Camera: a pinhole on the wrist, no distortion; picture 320 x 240 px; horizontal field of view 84.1 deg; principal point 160.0 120.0 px. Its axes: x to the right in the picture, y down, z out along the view. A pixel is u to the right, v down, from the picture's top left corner.
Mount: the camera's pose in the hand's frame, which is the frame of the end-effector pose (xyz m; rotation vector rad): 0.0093 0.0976 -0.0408 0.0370 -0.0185 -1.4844
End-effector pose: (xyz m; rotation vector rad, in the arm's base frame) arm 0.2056 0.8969 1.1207 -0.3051 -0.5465 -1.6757
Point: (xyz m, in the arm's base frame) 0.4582 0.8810 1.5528
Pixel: 54.1 219.2
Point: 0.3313 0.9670 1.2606
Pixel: 114.2 108.0
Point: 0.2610 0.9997 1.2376
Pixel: 184.8 77.8
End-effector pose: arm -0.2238 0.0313 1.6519 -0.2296 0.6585 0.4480
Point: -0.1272 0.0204 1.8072
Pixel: 290.5 78.3
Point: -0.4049 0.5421 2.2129
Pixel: 22.1 34.3
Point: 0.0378 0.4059 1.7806
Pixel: 121.7 225.3
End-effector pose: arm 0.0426 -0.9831 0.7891 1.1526 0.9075 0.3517
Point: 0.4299 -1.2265 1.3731
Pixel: 25.3 78.0
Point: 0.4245 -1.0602 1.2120
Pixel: 22.8 133.6
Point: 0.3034 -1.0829 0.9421
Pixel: 130.9 138.4
